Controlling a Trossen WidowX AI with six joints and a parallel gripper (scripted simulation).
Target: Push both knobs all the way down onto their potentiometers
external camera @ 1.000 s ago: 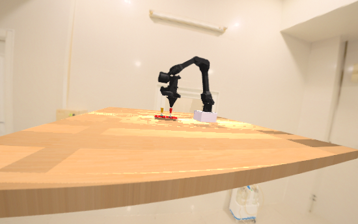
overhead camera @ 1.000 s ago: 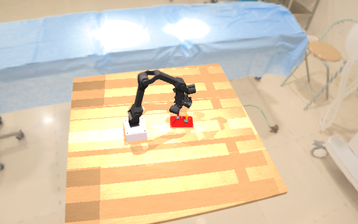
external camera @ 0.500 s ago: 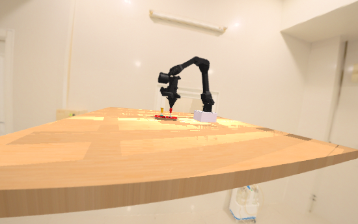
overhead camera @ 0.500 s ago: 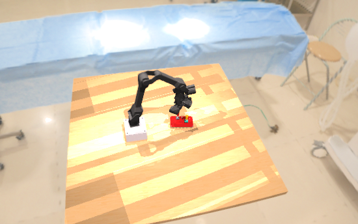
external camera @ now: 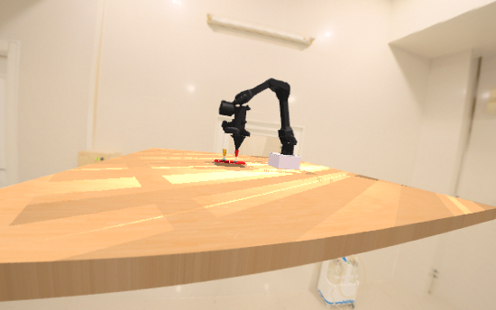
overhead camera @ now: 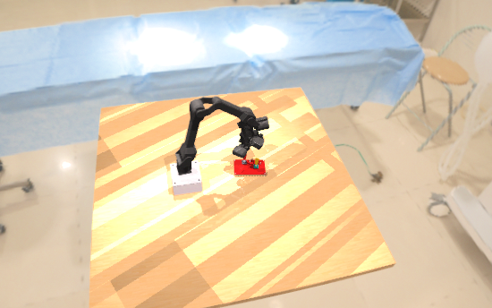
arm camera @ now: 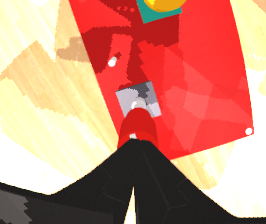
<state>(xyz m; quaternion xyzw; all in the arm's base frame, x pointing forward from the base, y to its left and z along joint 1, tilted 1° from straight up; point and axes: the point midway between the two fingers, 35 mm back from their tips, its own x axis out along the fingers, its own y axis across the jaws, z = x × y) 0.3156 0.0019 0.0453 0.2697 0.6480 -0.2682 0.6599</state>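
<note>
The red knob is 1 cm below my gripper tip. Also, from my gripper tip: yellow knob: 5 cm ahead, 5 cm to the right, 2 cm below.
</note>
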